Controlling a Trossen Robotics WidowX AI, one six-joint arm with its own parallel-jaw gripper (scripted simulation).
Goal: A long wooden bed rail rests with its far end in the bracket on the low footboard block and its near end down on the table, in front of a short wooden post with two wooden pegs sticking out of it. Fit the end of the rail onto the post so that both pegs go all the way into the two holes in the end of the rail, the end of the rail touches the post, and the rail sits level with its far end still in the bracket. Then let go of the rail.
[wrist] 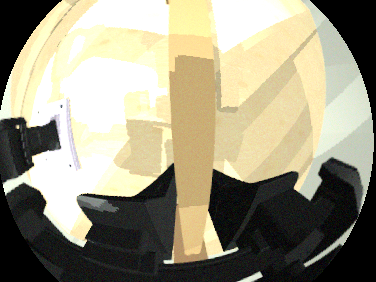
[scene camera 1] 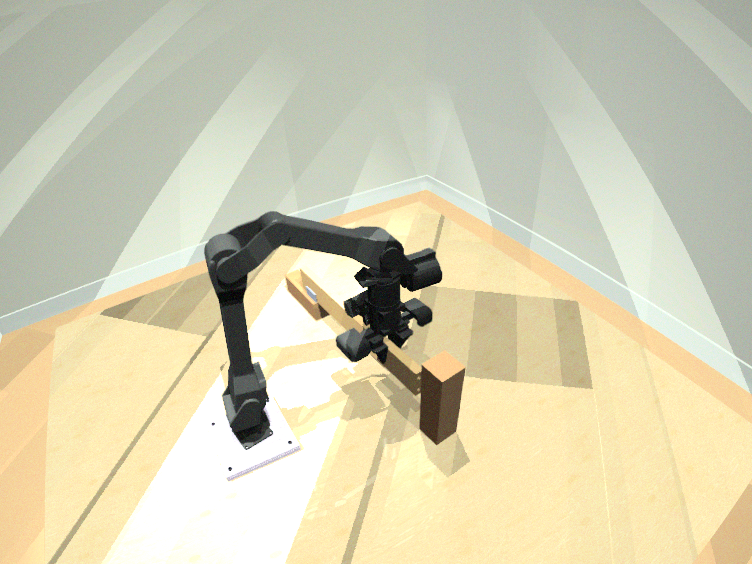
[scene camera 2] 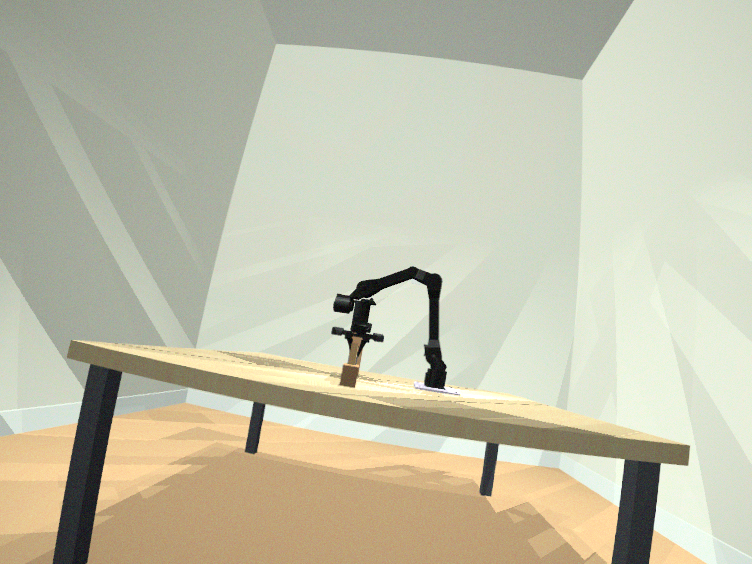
Labels:
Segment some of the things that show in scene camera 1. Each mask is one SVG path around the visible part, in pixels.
My gripper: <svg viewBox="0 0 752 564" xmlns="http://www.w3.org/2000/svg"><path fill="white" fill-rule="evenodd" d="M366 290L343 301L348 316L354 318L359 315L362 317L363 323L366 326L370 325L370 327L360 333L355 328L352 328L336 336L335 344L350 362L356 363L367 357L372 351L385 364L388 345L383 342L384 338L388 336L388 339L401 349L407 339L414 334L408 325L410 320L415 318L417 325L424 327L432 322L433 311L417 298L413 298L405 303L400 298L399 302L395 305L378 307L369 302Z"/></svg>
A wooden rail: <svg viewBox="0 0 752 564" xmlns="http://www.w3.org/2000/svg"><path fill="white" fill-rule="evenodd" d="M385 337L383 342L388 345L385 364L379 360L375 353L372 351L370 353L415 396L421 393L421 366L417 365L396 344ZM300 268L303 288L307 291L306 286L308 286L314 292L316 302L346 331L355 328L360 333L370 327L370 325L366 326L363 323L361 316L357 315L354 318L348 316L344 309L343 301L345 300L314 274L308 266Z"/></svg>

